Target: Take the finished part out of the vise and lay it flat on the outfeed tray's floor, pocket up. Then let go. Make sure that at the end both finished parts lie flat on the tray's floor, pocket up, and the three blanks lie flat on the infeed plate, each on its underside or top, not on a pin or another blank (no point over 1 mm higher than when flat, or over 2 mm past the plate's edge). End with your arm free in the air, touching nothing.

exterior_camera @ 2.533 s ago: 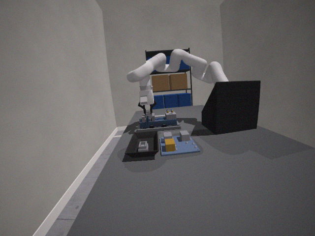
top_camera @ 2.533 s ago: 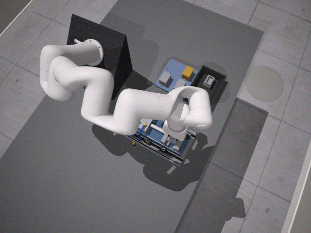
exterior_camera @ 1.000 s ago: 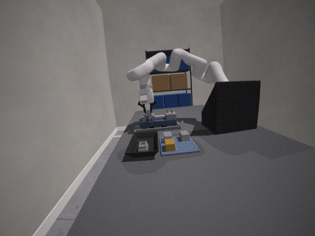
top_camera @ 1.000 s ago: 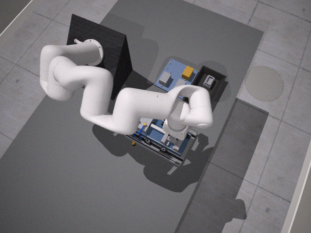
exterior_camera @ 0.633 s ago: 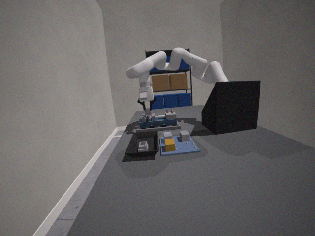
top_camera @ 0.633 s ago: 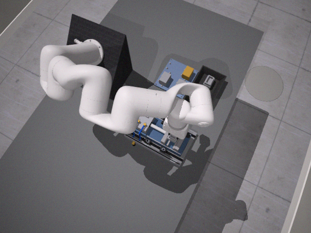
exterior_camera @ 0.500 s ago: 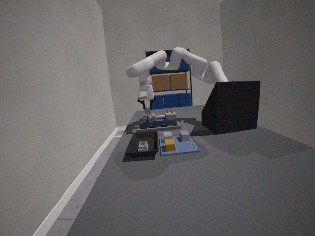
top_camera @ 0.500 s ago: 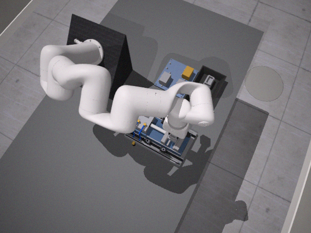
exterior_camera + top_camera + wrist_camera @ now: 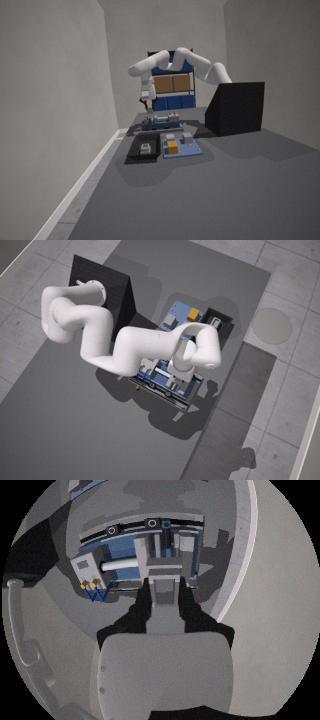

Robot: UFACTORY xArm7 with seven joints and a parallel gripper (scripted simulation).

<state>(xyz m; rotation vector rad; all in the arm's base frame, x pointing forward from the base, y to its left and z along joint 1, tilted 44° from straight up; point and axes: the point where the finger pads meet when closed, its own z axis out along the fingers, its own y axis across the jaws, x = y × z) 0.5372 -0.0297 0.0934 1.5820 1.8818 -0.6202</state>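
The blue vise lies 13 cm below my hand, 6 cm behind it and 1 cm to the right of it. Also, from my hand: yellow blank (35 cm to the left, 15 cm behind, 14 cm below).
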